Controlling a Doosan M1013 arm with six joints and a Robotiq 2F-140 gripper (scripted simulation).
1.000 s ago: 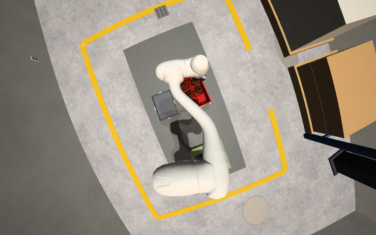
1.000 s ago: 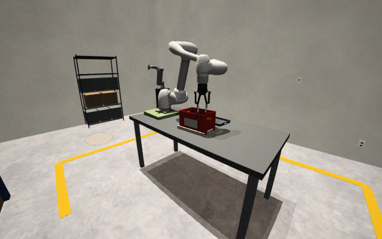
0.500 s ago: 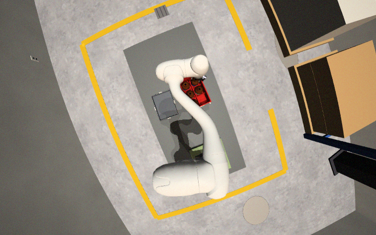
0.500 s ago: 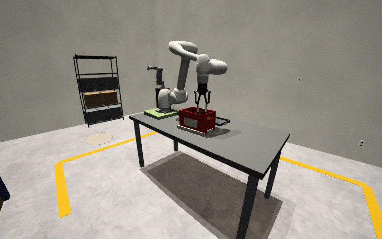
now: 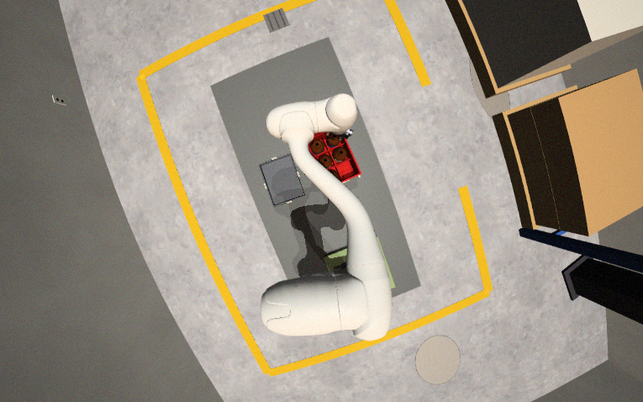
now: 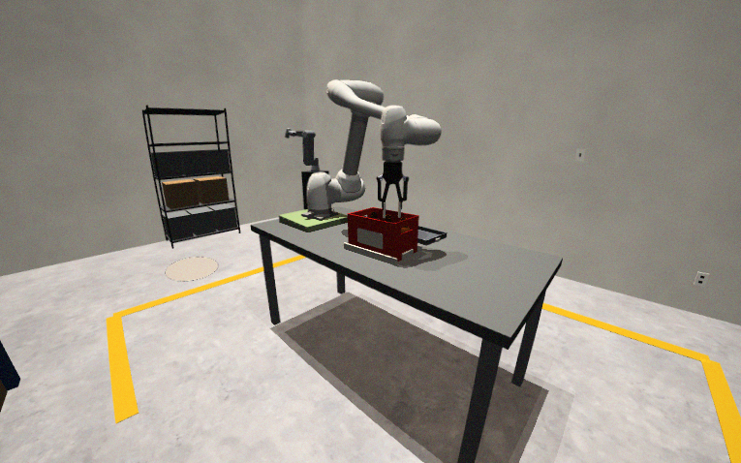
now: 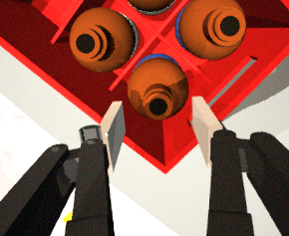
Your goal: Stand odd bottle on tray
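Now: hand 8 cm past the red crate, 6 cm to the right of it and 13 cm above it. From my hand the other things lie so: dark grey tray: 3 cm behind, 36 cm to the left, 20 cm below.
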